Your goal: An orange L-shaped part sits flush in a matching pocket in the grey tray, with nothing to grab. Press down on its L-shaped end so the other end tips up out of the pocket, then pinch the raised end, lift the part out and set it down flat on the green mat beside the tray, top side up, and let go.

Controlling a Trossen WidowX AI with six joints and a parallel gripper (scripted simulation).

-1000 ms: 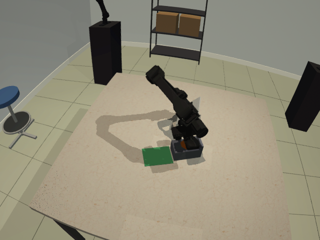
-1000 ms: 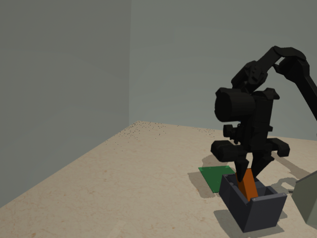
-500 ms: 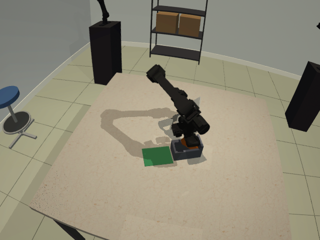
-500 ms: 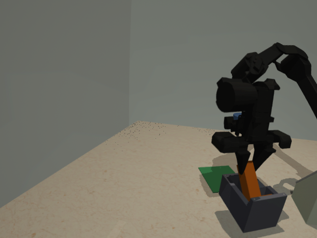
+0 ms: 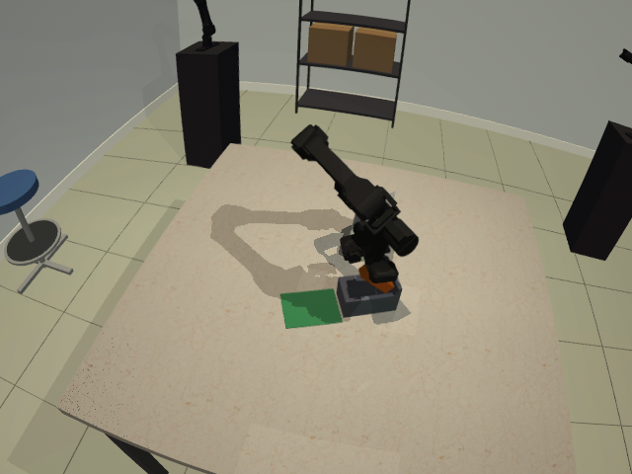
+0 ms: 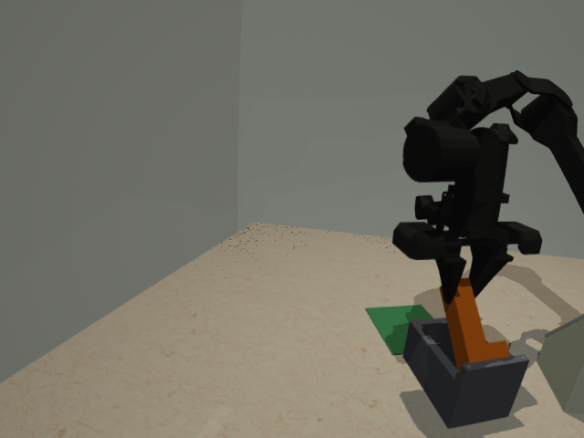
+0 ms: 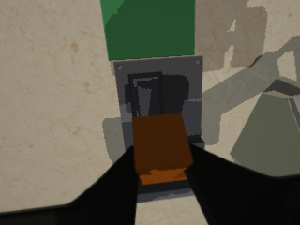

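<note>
Right now my gripper tip is 140 mm above the green mat, 130 mm to the left of it and 50 mm short of it. The rest, counted from my gripper tip: orange L-shaped part: 30 mm below, 30 mm behind, 20 mm to the left.
</note>
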